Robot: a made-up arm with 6 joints. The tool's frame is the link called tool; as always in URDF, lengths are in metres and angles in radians. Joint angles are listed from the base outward. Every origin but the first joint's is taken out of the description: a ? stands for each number. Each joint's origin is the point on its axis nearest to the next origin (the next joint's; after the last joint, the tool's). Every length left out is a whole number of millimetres.
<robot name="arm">
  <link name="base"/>
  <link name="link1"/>
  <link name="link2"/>
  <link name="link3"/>
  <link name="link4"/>
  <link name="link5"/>
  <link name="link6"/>
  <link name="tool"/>
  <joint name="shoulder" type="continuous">
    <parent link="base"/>
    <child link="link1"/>
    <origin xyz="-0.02 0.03 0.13"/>
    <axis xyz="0 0 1"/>
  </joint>
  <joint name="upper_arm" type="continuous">
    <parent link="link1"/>
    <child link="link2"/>
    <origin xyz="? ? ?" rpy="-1.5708 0 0"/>
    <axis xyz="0 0 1"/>
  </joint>
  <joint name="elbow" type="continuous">
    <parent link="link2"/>
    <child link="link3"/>
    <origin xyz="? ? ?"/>
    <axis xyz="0 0 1"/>
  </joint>
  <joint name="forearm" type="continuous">
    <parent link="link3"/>
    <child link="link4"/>
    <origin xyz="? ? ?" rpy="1.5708 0 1.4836"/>
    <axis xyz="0 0 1"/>
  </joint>
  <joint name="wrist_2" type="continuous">
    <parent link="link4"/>
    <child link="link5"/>
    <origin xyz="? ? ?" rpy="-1.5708 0 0"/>
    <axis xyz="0 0 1"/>
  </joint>
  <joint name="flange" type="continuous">
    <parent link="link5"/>
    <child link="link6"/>
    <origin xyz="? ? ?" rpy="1.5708 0 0"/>
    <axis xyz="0 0 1"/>
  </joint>
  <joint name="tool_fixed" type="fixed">
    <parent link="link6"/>
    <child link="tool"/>
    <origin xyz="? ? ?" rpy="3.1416 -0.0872 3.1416"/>
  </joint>
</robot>
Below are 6 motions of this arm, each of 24 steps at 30 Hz.
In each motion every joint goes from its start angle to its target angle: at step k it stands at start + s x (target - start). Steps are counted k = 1, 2, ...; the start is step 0. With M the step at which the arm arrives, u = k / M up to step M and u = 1 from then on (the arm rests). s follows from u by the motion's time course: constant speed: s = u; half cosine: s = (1 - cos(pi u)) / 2; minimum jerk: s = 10 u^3 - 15 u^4 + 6 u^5.
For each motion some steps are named. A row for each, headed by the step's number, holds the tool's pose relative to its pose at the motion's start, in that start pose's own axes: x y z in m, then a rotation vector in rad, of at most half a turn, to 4 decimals.
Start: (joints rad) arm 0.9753 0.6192 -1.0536 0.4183 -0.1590 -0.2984
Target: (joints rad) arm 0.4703 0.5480 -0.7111 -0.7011 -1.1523 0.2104
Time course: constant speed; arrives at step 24
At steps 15, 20, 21, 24:
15: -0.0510 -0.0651 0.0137 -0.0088 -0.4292 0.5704
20: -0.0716 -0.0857 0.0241 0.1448 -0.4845 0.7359
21: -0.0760 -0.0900 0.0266 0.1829 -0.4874 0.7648
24: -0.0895 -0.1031 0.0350 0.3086 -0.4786 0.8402

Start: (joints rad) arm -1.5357 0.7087 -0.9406 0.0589 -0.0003 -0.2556
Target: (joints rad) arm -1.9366 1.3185 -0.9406 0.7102 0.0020 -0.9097
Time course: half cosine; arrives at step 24
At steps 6, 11, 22, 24:
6: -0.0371 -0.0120 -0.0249 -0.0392 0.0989 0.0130
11: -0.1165 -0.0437 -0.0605 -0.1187 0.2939 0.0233
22: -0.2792 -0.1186 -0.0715 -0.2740 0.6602 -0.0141
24: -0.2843 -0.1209 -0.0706 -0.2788 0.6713 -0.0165

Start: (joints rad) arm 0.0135 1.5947 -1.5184 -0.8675 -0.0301 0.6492
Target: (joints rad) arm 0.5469 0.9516 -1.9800 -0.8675 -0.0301 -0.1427
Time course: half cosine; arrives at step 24
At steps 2, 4, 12, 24:
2: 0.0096 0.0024 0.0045 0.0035 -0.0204 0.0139
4: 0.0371 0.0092 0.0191 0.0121 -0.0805 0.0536
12: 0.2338 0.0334 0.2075 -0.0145 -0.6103 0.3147
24: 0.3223 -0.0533 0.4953 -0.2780 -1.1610 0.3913

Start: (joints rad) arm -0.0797 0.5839 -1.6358 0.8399 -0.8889 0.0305
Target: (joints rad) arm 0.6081 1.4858 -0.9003 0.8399 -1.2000 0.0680
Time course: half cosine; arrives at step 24
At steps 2, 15, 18, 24:
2: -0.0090 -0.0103 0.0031 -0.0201 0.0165 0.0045
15: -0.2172 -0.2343 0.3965 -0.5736 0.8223 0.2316
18: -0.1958 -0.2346 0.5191 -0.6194 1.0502 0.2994
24: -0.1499 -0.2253 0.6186 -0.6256 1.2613 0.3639

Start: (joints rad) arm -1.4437 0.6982 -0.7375 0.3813 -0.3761 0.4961
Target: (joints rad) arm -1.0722 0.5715 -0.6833 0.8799 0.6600 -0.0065
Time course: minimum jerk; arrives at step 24
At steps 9, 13, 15, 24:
9: -0.0254 0.0188 0.0102 -0.0683 0.3082 -0.0397
13: -0.0521 0.0420 0.0277 -0.0492 0.6815 -0.0651
15: -0.0639 0.0542 0.0388 -0.0022 0.8684 -0.0718
24: -0.0823 0.0781 0.0635 0.1541 1.2140 -0.0780

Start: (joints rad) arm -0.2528 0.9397 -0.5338 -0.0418 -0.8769 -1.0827
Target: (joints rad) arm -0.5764 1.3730 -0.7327 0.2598 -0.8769 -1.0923
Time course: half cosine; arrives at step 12
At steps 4, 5, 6, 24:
4: -0.0384 0.0061 -0.0076 -0.0072 0.1404 -0.0058
5: -0.0577 0.0087 -0.0099 -0.0132 0.2087 -0.0089
6: -0.0790 0.0112 -0.0111 -0.0214 0.2825 -0.0126
24: -0.1644 0.0179 -0.0042 -0.0707 0.5703 -0.0292

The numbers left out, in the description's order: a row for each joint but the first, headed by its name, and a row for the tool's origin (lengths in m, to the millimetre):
upper_arm: 0 0.04 0
elbow: -0.21 -0.02 0
forearm: 0.431 -0.083 0
wrist_2: -0.007 -0.01 0
flange: -0.007 -0.031 0
tool: 0 0 0

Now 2 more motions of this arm.
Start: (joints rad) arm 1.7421 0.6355 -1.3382 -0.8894 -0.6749 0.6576
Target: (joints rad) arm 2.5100 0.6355 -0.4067 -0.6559 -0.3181 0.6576
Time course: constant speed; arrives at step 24
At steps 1, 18, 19, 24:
1: -0.0149 0.0077 0.0023 0.0034 0.0265 -0.0526
18: -0.1690 0.2499 0.1043 0.2804 0.5895 -0.7817
19: -0.1710 0.2667 0.1154 0.3091 0.6280 -0.8112
24: -0.1706 0.3460 0.1806 0.4710 0.8255 -0.9294

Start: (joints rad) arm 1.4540 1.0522 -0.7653 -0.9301 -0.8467 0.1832
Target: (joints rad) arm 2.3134 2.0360 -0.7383 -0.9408 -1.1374 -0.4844
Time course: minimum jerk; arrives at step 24
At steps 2, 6, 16, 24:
2: -0.0009 0.0023 -0.0009 0.0054 -0.0009 -0.0005
6: -0.0158 0.0480 -0.0158 0.1112 -0.0206 -0.0089
16: -0.0468 0.3962 0.0430 0.8499 -0.2816 0.0070
24: -0.0482 0.4767 0.1186 1.0658 -0.3948 0.0302

